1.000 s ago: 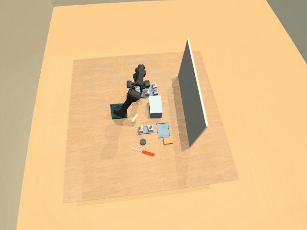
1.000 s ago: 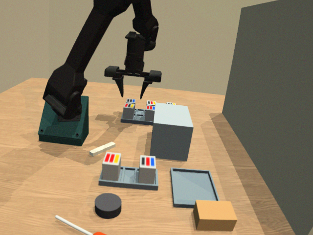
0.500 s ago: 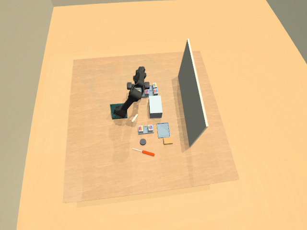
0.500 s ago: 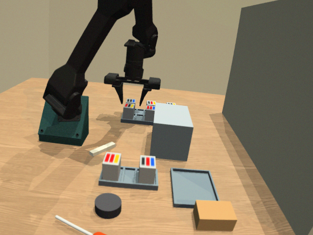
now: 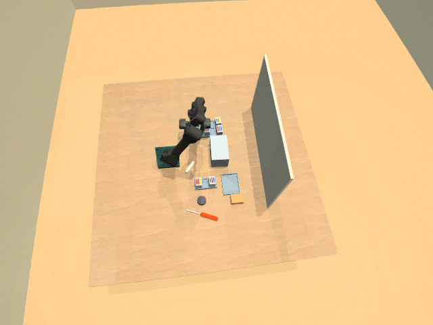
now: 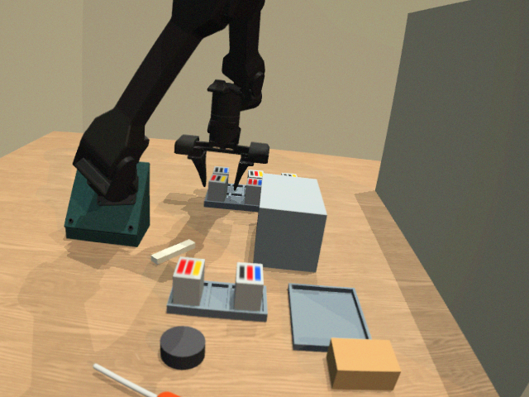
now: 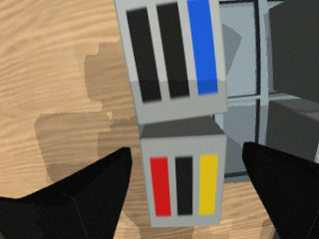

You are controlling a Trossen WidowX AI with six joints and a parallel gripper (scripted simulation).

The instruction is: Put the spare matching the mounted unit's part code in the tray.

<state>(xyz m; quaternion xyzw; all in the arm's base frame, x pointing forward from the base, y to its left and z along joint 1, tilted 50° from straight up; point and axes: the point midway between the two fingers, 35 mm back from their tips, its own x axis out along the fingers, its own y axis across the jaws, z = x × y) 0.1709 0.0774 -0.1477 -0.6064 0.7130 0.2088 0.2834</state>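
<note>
The grey tray lies 140 mm ahead of my gripper tip, 380 mm to the right of it and 30 mm below it. Round my gripper tip: white stick (70 mm behind, 230 mm to the right, 20 mm below); then mounted unit (110 mm ahead, 170 mm to the right, 20 mm above); then black puck (40 mm behind, 450 mm to the right, 20 mm below).
</note>
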